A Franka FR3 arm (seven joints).
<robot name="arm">
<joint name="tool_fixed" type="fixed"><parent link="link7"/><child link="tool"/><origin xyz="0 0 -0.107" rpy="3.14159 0 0"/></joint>
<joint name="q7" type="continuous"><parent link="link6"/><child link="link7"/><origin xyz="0.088 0 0" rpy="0 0 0"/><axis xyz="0 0 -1"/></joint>
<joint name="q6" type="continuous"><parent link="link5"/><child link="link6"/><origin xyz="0 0 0" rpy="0 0 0"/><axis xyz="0 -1 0"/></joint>
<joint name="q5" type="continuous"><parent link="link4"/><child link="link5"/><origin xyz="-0.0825 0 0.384" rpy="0 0 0"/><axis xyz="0 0 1"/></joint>
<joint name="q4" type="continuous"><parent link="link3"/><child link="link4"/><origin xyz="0.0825 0 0" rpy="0 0 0"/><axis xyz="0 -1 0"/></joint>
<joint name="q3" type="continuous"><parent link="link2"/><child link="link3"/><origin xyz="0 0 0.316" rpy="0 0 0"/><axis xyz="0 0 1"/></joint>
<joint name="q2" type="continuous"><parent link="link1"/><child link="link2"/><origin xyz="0 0 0" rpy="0 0 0"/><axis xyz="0 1 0"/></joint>
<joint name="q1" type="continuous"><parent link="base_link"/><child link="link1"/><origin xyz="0 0 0.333" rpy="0 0 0"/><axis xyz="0 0 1"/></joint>
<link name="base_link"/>
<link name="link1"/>
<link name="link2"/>
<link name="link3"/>
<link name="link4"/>
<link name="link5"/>
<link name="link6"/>
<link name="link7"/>
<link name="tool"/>
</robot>
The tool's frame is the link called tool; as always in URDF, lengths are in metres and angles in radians. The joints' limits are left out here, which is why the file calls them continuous.
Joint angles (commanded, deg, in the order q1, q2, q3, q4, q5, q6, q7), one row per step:
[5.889, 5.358, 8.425, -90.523, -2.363, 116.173, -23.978]
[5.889, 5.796, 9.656, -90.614, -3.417, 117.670, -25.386]
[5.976, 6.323, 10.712, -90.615, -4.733, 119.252, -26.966]
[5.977, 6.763, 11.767, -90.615, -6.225, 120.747, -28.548]
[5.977, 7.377, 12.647, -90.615, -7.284, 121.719, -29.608]
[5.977, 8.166, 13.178, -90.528, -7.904, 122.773, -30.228]
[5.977, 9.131, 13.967, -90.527, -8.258, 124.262, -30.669]
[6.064, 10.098, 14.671, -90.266, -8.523, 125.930, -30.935]
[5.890, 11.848, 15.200, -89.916, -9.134, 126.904, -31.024]
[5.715, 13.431, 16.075, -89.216, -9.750, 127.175, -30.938]
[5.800, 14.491, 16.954, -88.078, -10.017, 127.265, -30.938]
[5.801, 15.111, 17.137, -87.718, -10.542, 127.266, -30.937]
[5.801, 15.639, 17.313, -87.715, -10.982, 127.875, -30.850]
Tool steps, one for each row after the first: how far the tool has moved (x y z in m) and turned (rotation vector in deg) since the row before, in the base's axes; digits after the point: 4 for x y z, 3 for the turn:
[0.0008, 0.0122, -0.0022, -1.065, -1.266, 2.705]
[0.0014, 0.0113, -0.0021, -1.336, -1.437, 2.834]
[0.0009, 0.0103, -0.0013, -1.503, -1.498, 2.793]
[0.0014, 0.0088, -0.0043, -1.069, -0.678, 2.067]
[0.0031, 0.0058, -0.0054, -0.464, -0.509, 1.281]
[0.0032, 0.0089, -0.0071, 0.025, -0.558, 1.389]
[0.0032, 0.0091, -0.0044, 0.356, -0.924, 1.226]
[0.0075, 0.0043, -0.0140, -0.190, 0.303, 0.621]
[0.0050, 0.0071, -0.0104, -0.136, 0.477, 0.713]
[0.0020, 0.0096, -0.0010, 0.322, -0.161, 0.925]
[0.0023, 0.0017, -0.0037, -0.351, 0.086, 0.260]
[0.0020, 0.0021, -0.0045, -0.109, -0.186, 0.249]

